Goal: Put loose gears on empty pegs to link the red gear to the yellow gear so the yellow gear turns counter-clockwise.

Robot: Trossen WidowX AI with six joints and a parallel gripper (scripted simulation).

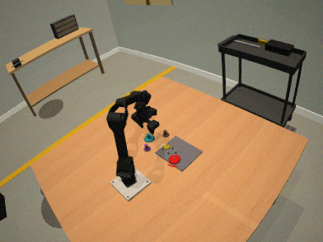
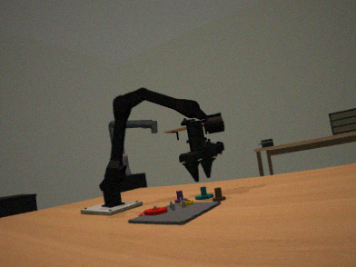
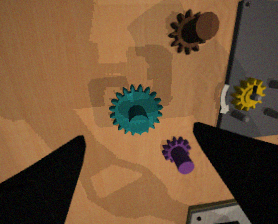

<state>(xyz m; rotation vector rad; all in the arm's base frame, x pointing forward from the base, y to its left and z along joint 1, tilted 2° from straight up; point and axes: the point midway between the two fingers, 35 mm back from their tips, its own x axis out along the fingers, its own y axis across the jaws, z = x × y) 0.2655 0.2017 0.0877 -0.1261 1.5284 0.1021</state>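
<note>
Right now my gripper tip is 5 cm above the teal gear. From my gripper tip the other things lie so: purple gear: 6 cm to the right, 6 cm behind, 5 cm below; then white arrow: 11 cm to the right, 6 cm below, 2 cm ahead; then brown gear: 9 cm ahead, 5 cm to the right, 5 cm below.
</note>
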